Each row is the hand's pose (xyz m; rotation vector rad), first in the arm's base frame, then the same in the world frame.
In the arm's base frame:
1: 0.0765 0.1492 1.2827 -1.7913 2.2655 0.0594
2: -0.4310 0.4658 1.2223 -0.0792 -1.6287 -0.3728
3: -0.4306 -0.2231 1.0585 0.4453 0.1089 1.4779
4: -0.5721 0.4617 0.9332 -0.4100 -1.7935 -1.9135
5: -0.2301 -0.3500 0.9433 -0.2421 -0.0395 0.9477
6: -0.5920 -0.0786 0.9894 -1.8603 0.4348 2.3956
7: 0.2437 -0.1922 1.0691 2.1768 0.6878 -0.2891
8: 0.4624 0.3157 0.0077 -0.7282 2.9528 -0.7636
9: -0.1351 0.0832 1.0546 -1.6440 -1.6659 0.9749
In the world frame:
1: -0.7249 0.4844 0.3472 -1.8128 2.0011 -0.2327
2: -1.2212 0.7418 0.1263 0.0091 -1.9152 -0.2653
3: -1.1131 0.0500 0.0208 0.1804 -0.0480 1.6164
4: -1.2745 0.7092 -0.1893 -0.0698 -2.0127 -1.9264
5: -0.8778 -0.0600 -0.0251 -0.4328 -0.2841 1.0092
6: -1.2609 0.1731 -0.1006 -2.2533 0.4035 2.1493
7: -0.4745 0.1533 0.2139 2.0639 0.6160 0.0487
8: -0.0130 0.6315 -0.7815 -0.6997 2.6325 -0.8726
9: -0.8571 0.3856 0.0754 -1.8222 -1.9360 0.8805

